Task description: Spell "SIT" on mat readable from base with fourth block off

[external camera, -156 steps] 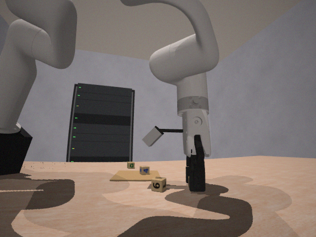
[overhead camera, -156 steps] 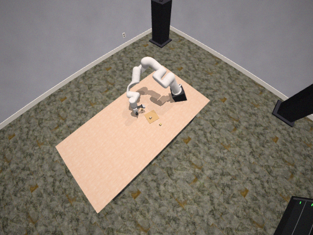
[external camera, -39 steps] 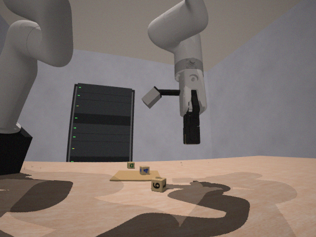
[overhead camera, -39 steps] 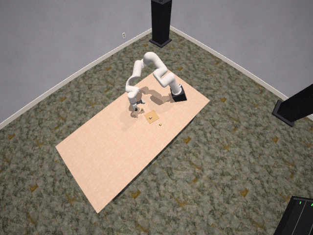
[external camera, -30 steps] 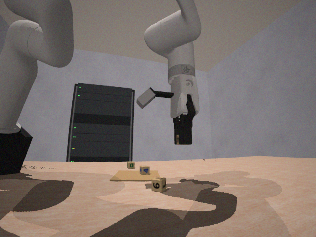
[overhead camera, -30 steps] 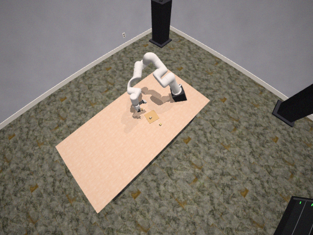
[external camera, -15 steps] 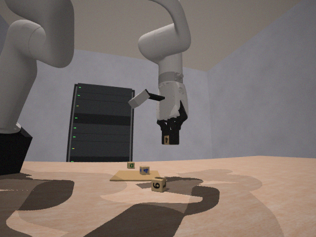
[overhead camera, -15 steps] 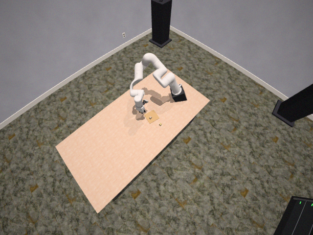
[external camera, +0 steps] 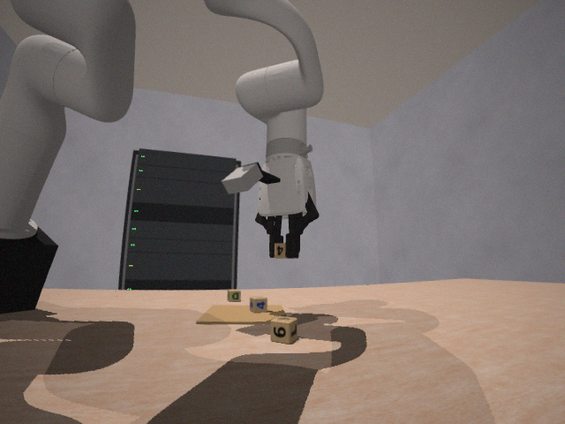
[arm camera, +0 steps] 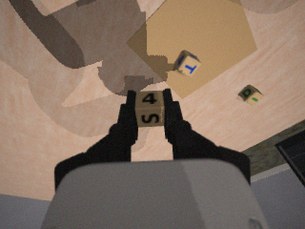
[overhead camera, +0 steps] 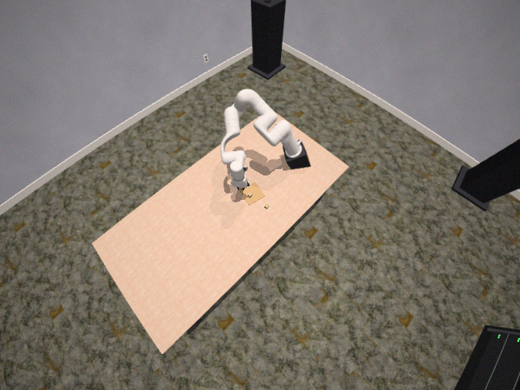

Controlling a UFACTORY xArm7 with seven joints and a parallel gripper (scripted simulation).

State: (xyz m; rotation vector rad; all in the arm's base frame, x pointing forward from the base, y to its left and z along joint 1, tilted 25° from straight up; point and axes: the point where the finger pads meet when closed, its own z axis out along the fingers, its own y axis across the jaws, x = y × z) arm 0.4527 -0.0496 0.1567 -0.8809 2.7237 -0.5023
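Right now the tan mat is 50 mm behind my hand, 50 mm to the left of it and 120 mm below it. Also, from my hand: wooden block: 40 mm behind, 200 mm to the left, 110 mm below.
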